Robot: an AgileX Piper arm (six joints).
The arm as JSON. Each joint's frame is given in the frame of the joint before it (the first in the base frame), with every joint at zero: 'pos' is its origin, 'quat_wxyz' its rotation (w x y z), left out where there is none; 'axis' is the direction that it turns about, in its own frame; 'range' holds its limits. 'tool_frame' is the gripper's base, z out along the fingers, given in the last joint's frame.
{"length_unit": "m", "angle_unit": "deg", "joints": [
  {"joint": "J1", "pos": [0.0, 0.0, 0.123], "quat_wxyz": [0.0, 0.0, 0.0, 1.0], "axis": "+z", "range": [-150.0, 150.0]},
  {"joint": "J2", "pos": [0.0, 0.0, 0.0], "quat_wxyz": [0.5, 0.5, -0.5, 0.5], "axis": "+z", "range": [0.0, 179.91]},
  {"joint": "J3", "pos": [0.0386, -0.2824, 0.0], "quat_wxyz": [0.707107, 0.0, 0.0, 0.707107], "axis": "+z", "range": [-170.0, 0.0]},
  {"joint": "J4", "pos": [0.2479, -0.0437, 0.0], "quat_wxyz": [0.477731, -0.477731, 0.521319, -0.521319], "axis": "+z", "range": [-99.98, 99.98]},
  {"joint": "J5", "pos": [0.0, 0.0, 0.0], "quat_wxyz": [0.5, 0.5, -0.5, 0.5], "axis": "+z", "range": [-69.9, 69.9]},
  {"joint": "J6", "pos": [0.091, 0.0, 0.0], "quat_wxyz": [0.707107, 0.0, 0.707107, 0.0], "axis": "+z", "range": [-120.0, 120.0]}
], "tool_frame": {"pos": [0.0, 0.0, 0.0], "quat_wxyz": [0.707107, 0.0, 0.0, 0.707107]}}
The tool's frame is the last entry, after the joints.
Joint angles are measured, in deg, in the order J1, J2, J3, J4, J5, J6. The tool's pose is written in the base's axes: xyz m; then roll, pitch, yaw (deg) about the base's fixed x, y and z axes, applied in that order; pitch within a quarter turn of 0, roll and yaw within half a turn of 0. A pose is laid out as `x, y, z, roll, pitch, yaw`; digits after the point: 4 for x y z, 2 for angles.
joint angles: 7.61 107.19 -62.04 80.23 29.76 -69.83
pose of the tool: 0.3723, 0.0947, 0.1796, 143.94, 39.46, 177.49
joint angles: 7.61 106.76 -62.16 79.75 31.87 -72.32
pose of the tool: 0.3701, 0.0971, 0.1835, 144.36, 40.96, -178.80
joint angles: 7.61 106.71 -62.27 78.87 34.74 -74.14
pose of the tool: 0.3671, 0.1004, 0.1848, 144.22, 41.56, -175.05
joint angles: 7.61 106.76 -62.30 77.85 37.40 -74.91
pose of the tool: 0.3639, 0.1031, 0.1849, 143.63, 41.44, -172.31
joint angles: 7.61 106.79 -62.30 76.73 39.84 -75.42
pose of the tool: 0.3606, 0.1054, 0.1849, 143.11, 41.19, -169.80
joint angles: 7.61 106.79 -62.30 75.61 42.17 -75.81
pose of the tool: 0.3573, 0.1074, 0.1851, 142.57, 40.91, -167.46
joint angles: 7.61 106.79 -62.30 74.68 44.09 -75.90
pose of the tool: 0.3545, 0.1090, 0.1852, 141.96, 40.52, -165.78
